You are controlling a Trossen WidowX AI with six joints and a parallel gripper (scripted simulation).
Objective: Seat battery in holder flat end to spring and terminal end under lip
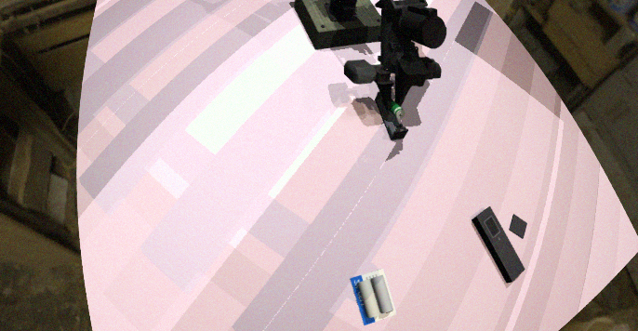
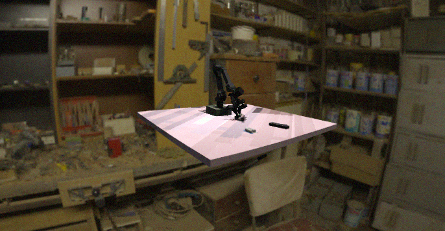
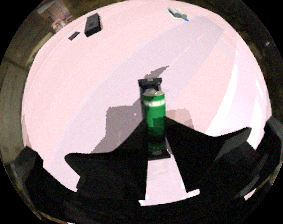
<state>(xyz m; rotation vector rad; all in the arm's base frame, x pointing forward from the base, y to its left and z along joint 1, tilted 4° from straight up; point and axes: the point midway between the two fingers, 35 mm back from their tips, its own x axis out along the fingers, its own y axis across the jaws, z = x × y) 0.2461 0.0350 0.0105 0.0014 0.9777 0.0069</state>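
The battery lies right at my gripper tip. Also, from my gripper tip: black battery door: 300 mm ahead, 220 mm to the left, 30 mm below; black remote: 320 mm ahead, 150 mm to the left, 10 mm below.
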